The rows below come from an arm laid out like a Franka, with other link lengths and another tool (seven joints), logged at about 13 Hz.
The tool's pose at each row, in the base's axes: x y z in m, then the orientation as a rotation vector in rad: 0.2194, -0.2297, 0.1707, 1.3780, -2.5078, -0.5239; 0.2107, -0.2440, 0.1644, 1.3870, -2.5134, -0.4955; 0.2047, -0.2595, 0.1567, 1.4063, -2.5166, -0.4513; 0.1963, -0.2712, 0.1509, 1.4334, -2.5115, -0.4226; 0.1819, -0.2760, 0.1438, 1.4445, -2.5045, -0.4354; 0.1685, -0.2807, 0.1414, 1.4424, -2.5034, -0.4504; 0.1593, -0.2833, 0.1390, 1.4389, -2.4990, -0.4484; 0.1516, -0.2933, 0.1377, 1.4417, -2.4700, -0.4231; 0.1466, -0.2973, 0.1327, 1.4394, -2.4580, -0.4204; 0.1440, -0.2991, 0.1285, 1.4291, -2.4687, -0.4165; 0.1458, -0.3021, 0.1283, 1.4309, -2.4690, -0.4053
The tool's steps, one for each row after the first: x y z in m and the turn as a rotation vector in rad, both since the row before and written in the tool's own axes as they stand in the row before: 0.0165, -0.0030, 0.0061, 0.0198, 0.0065, -0.0019; 0.0161, -0.0061, 0.0064, 0.0298, 0.0124, -0.0076; 0.0141, -0.0013, 0.0064, 0.0203, 0.0090, -0.0159; 0.0110, 0.0067, 0.0107, -0.0067, -0.0037, -0.0099; 0.0106, 0.0077, 0.0060, -0.0088, -0.0054, -0.0003; 0.0067, 0.0053, 0.0049, -0.0022, 0.0052, 0.0015; 0.0124, 0.0009, 0.0023, -0.0004, 0.0325, -0.0056; 0.0056, 0.0003, 0.0059, -0.0052, 0.0109, -0.0009; 0.0025, -0.0003, 0.0046, 0.0040, -0.0033, 0.0095; 0.0017, -0.0029, -0.0008, 0.0065, 0.0043, 0.0001
